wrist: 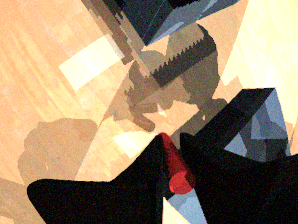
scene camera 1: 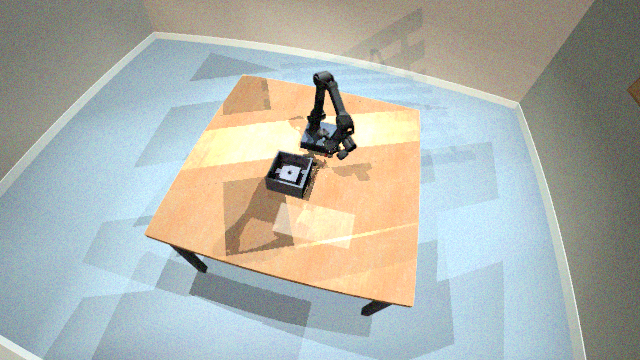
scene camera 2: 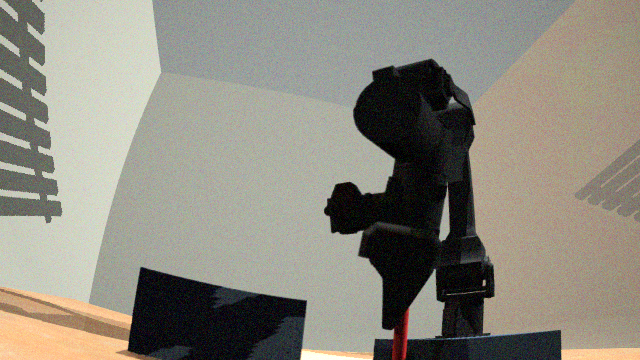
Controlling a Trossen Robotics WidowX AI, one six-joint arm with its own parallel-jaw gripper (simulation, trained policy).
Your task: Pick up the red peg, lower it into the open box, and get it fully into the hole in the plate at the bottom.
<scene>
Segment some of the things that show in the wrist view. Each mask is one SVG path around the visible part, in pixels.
The gripper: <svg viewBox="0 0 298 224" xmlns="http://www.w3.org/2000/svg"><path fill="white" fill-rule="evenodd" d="M164 140L162 140L161 135L154 136L146 144L146 148L142 151L141 155L134 159L133 163L128 168L125 168L120 175L114 177L114 180L68 181L40 179L33 181L33 183L27 186L29 201L35 206L45 224L164 224ZM180 133L182 159L189 165L189 169L193 172L194 179L196 179L196 185L194 185L196 192L194 193L197 194L197 200L200 202L206 224L298 224L298 153L297 155L283 157L283 159L281 157L281 159L267 161L267 163L266 161L265 163L263 161L259 163L257 160L254 161L241 155L235 155L231 151L227 152L226 149L218 148L217 145L189 135L188 132Z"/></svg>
A red peg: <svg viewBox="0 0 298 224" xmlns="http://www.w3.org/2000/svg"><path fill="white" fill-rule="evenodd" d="M158 133L158 135L162 136L162 140L164 140L166 177L168 177L169 189L172 189L172 192L177 194L190 192L194 185L196 185L193 172L190 171L189 165L182 159L180 152L178 152L176 145L174 145L169 135Z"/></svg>
</scene>
